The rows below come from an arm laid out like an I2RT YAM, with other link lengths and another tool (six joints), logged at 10 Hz.
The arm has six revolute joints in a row. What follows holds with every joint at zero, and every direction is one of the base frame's. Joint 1 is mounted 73.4 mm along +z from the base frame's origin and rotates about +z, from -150 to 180 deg. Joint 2 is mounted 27.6 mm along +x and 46.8 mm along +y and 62.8 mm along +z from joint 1 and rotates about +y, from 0 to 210 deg. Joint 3 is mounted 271.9 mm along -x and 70.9 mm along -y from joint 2 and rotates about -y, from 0 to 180 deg. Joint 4 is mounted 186.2 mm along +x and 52.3 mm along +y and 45.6 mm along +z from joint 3 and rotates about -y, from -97 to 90 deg. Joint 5 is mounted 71.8 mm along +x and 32.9 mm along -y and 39.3 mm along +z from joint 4 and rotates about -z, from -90 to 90 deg. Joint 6 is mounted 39.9 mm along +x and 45.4 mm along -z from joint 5 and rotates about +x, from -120 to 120 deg. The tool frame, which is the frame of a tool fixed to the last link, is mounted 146 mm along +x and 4 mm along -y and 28 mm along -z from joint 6; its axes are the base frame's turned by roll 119.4, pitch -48.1 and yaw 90 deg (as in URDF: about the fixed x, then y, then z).
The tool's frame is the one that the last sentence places.
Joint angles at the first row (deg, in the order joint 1, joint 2, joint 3, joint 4, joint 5, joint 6):
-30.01 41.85 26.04 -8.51 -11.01 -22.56
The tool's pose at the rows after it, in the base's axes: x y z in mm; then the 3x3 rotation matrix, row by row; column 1 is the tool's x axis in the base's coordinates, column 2 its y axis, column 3 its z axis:
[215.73 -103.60 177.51], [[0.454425 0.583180 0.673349], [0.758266 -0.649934 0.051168], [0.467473 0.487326 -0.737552]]
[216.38 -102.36 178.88], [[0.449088 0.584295 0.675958], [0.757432 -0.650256 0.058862], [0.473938 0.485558 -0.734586]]
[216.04 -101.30 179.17], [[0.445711 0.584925 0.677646], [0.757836 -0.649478 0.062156], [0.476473 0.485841 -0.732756]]
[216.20 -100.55 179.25], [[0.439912 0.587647 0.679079], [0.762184 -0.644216 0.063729], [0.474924 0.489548 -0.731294]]
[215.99 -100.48 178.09], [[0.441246 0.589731 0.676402], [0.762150 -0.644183 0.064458], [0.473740 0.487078 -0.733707]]
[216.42 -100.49 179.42], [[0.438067 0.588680 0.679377], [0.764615 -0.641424 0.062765], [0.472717 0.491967 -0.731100]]
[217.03 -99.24 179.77], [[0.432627 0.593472 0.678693], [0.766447 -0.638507 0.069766], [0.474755 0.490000 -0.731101]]
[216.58 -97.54 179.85], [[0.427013 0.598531 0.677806], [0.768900 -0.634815 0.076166], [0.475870 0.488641 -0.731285]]
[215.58 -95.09 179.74], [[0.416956 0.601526 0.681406], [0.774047 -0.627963 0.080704], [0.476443 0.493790 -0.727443]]
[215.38 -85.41 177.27], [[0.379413 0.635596 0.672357], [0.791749 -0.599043 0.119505], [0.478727 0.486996 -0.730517]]
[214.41 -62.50 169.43], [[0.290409 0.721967 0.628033], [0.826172 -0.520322 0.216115], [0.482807 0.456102 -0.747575]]
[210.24 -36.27 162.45], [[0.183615 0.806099 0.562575], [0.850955 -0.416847 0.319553], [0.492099 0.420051 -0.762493]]
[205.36 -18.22 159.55], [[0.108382 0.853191 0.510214], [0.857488 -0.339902 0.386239], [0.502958 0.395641 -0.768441]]
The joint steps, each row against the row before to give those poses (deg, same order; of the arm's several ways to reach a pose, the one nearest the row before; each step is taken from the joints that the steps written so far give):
0.03 0.13 0.05 0.10 -0.44 0.06
-0.04 -0.01 0.33 -0.27 -0.45 0.26
0.01 -0.31 -0.01 -0.21 -0.21 0.09
-0.05 -0.17 -0.19 0.18 -0.32 -0.26
0.01 0.08 -0.11 -0.01 0.01 -0.08
0.05 -0.10 0.05 0.14 0.00 -0.08
0.00 0.10 0.19 -0.19 -0.43 -0.04
-0.05 -0.28 0.13 -0.51 -0.48 -0.14
0.04 -0.85 -0.39 -0.14 -0.47 -0.17
0.00 -0.69 -0.11 -1.29 -2.73 -1.12
-0.05 -0.15 0.31 -3.69 -6.64 -3.45
0.02 0.24 0.91 -5.07 -7.32 -4.66
0.07 0.38 1.08 -4.22 -4.83 -3.59

